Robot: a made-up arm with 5 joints.
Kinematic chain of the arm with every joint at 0, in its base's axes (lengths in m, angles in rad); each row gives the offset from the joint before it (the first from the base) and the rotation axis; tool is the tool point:
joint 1: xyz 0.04 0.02 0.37 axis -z
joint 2: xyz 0.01 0 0.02 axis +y
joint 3: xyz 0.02 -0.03 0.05 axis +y
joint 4: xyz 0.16 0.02 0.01 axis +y
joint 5: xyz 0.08 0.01 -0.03 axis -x
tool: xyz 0 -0.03 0.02
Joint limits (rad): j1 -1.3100..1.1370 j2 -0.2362..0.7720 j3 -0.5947..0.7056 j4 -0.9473..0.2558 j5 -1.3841..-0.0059
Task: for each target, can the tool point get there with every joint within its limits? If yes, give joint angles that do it. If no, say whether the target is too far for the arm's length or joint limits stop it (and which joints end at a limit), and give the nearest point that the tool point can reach.
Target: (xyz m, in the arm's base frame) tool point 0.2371 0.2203 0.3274
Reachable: yes | joints -0.9172 0.5979 -0.1720 -0.2259 -0.3134
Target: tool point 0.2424 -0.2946 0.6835
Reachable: no: too far | nearest point 0.1747 -0.1894 0.5827 | short by 0.161 m
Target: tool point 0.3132 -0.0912 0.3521
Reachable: yes | joints 0.2704 0.5885 -0.3453 -0.2656 -0.9080
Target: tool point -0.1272 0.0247 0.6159
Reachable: no: joint limits stop it (at a limit: joint 1, joint 2, joint 3, joint 4, joint 5) | nearest point 0.0596 -0.0940 0.6486 | short by 0.224 m
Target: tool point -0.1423 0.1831 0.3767
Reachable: no: joint limits stop it (at a limit: joint 1, joint 2, joint 4, joint 5) | nearest point 0.1176 0.2130 0.3079 | short by 0.271 m
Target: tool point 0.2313 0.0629 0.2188
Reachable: yes | joints -0.3974 0.6285 0.4152 -0.3379 -0.2891
